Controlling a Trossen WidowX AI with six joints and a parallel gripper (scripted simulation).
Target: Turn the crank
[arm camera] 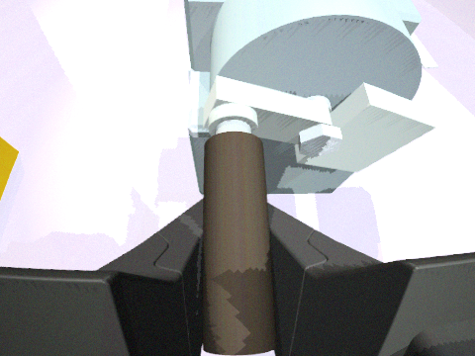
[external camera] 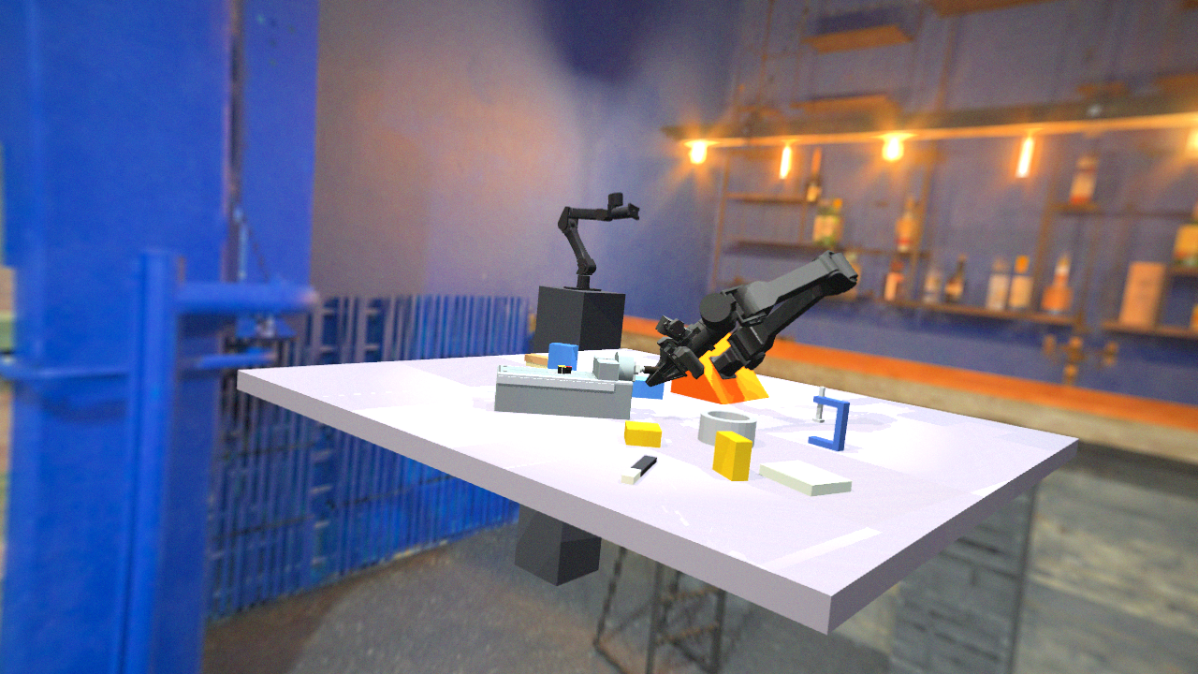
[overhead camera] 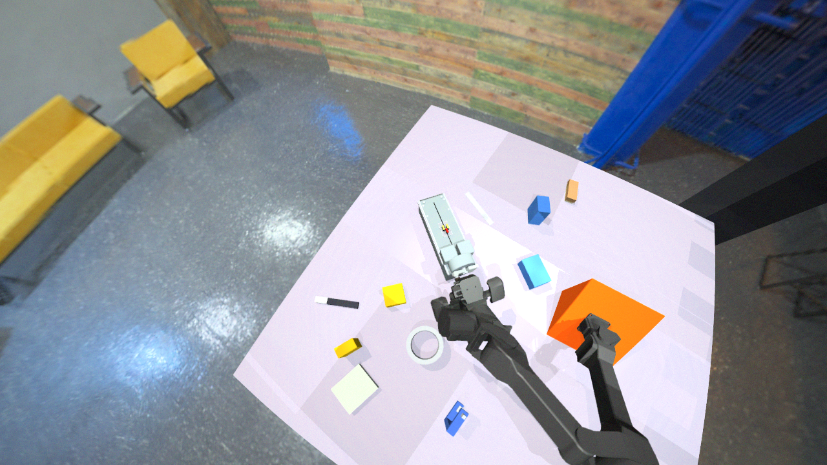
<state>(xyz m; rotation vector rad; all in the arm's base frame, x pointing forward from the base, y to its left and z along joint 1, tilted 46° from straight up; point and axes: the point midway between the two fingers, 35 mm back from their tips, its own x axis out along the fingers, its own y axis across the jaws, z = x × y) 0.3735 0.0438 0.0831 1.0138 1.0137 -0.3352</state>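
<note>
Now: the red pointer 10 cm ahead of my gripper tip, 12 cm to the right of it and 1 cm above it. From my gripper tip the other things lie so: brown crank handle: 1 cm behind, 1 cm to the left, 3 cm above; metal strip: 5 cm ahead, 30 cm to the right, 7 cm below; blue clamp: 16 cm behind, 31 cm to the left, 2 cm below.
</note>
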